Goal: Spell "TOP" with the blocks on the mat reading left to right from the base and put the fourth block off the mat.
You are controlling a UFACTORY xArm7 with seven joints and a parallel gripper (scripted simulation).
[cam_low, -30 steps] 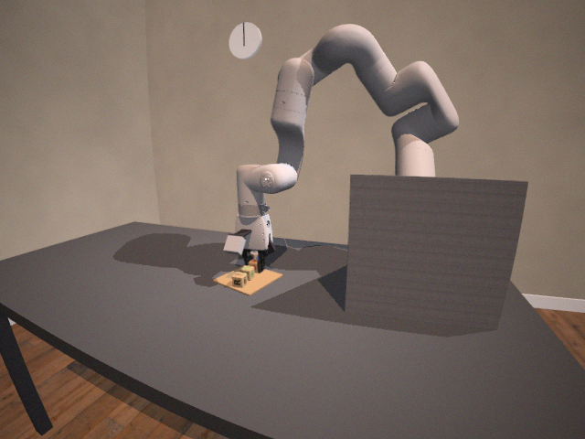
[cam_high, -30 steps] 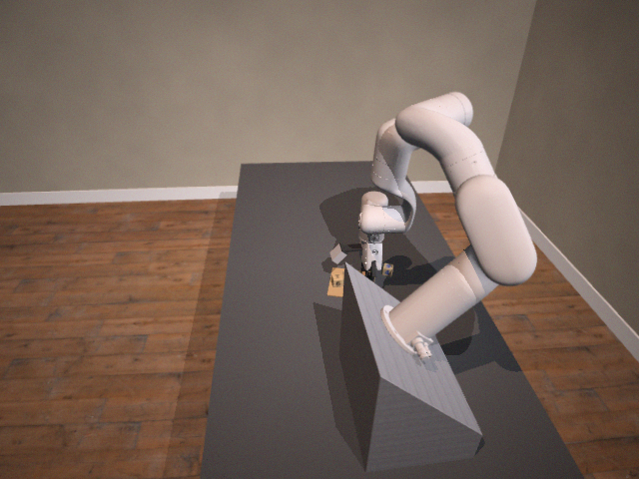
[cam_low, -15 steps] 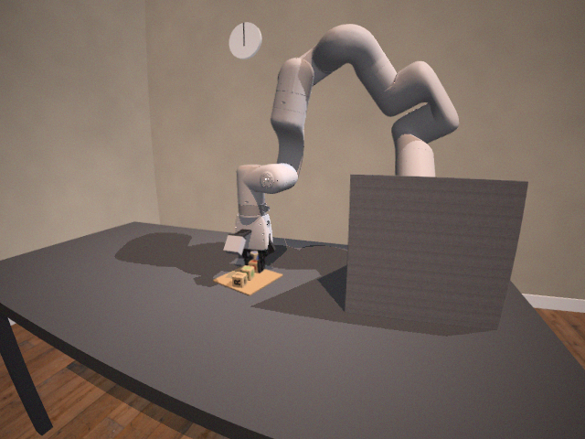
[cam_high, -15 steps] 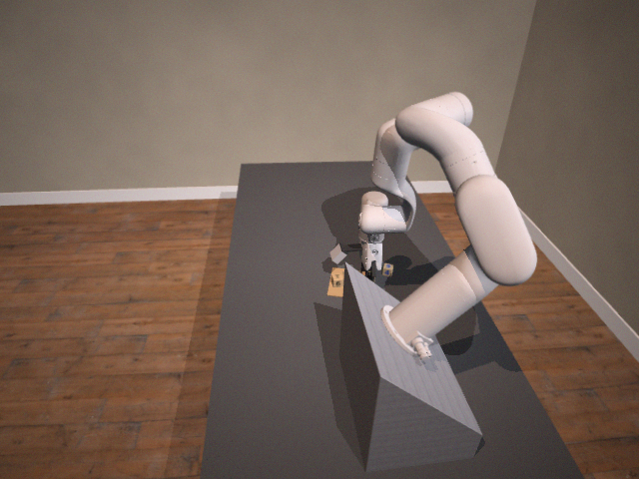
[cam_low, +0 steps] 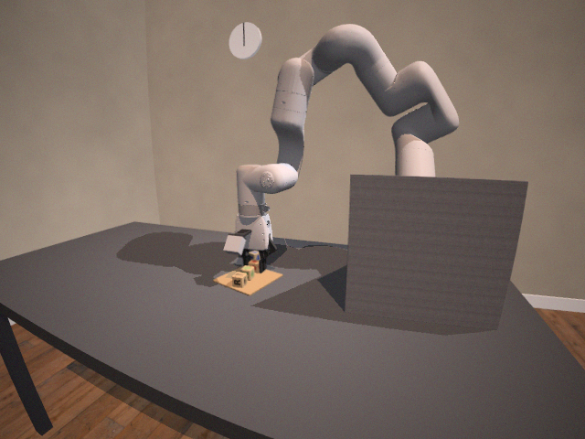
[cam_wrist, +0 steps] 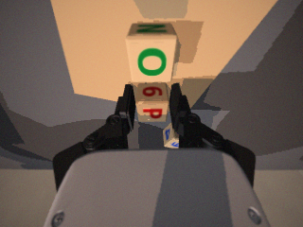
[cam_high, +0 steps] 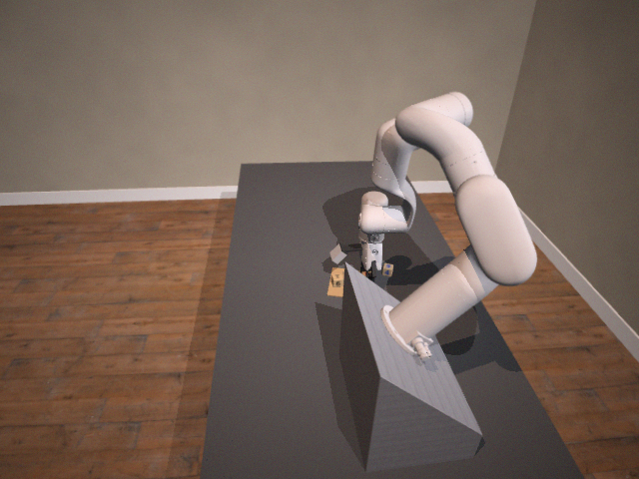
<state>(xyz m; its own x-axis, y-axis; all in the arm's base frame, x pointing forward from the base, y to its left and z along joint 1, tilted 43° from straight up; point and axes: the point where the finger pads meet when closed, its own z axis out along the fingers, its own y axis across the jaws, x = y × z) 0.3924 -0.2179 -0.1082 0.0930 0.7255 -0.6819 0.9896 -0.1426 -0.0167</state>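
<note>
Right now my hand is 5 cm to the right of the tan mat and 2 cm above it. From my hand the other things lie so: blue-lettered block 3 cm ahead, 8 cm to the right, 1 cm below.
</note>
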